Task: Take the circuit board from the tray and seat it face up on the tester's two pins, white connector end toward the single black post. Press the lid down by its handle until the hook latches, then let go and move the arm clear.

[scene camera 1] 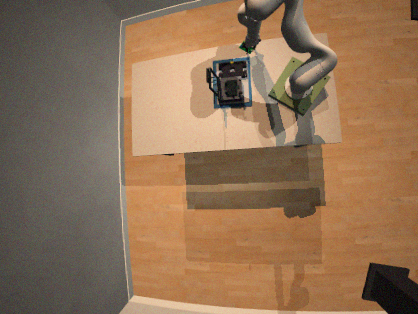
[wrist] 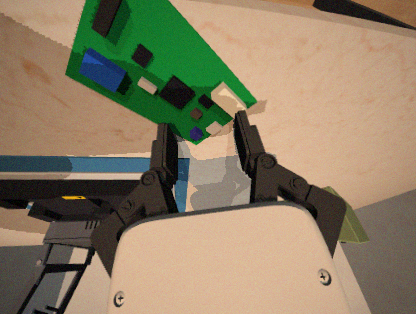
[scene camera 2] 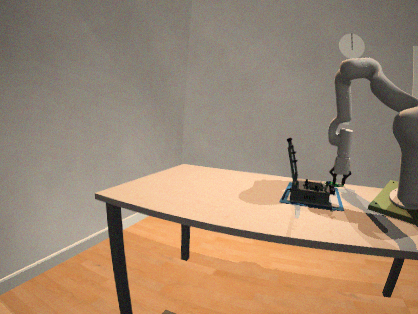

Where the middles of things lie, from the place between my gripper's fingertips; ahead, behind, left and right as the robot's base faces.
Right now the green circuit board [wrist: 158, 66] is 3 cm ahead of my hand and 2 cm to the right of it.
